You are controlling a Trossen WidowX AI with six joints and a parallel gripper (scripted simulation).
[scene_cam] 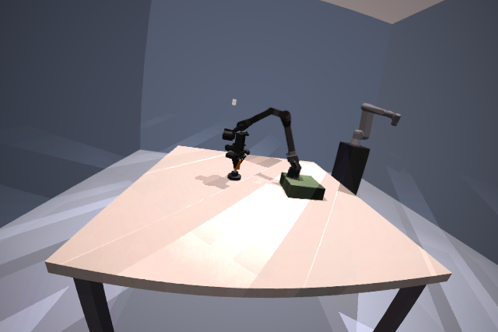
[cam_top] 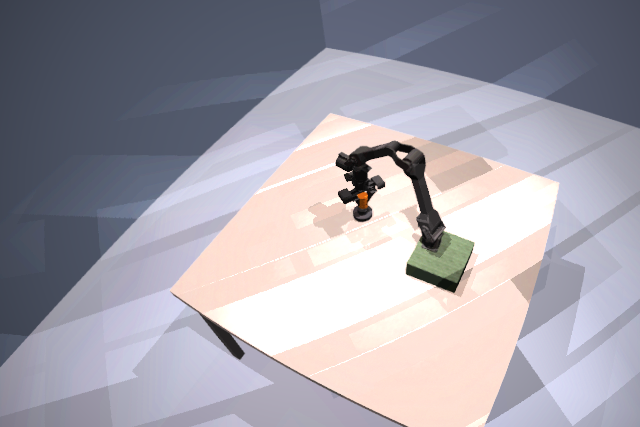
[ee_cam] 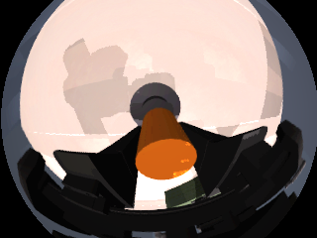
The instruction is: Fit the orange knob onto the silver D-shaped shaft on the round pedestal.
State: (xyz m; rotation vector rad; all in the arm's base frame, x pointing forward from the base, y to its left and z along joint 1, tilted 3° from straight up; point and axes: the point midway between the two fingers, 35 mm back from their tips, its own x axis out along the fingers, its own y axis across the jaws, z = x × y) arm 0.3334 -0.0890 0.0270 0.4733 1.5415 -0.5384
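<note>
The round pedestal lies 40 mm below my gripper tip. Round my gripper tip: orange knob 30 mm above.
</note>
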